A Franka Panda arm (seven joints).
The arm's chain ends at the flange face. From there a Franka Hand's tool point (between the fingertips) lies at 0.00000 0.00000 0.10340 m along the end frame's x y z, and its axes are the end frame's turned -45 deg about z.
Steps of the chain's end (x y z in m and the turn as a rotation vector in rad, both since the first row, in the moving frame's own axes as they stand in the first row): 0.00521 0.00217 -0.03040 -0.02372 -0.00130 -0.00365; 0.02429 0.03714 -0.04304 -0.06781 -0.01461 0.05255; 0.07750 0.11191 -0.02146 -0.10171 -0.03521 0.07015; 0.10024 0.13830 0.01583 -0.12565 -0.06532 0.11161; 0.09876 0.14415 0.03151 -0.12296 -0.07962 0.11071; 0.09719 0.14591 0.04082 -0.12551 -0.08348 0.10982; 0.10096 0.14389 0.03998 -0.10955 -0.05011 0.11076; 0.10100 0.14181 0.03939 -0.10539 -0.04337 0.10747
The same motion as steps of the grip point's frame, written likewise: 0.00032 0.00686 -0.03043 -0.01585 -0.01769 -0.00365; -0.01521 0.04716 -0.04329 -0.03762 -0.05828 0.05255; -0.03449 0.13843 -0.02206 -0.04702 -0.09682 0.07015; -0.04105 0.17228 0.01480 -0.04266 -0.13504 0.11161; -0.04700 0.17410 0.03040 -0.03065 -0.14325 0.11071; -0.04981 0.17412 0.03965 -0.02972 -0.14778 0.10982; -0.04222 0.17682 0.03923 -0.04203 -0.11290 0.11076; -0.03993 0.17563 0.03872 -0.04385 -0.10519 0.10747
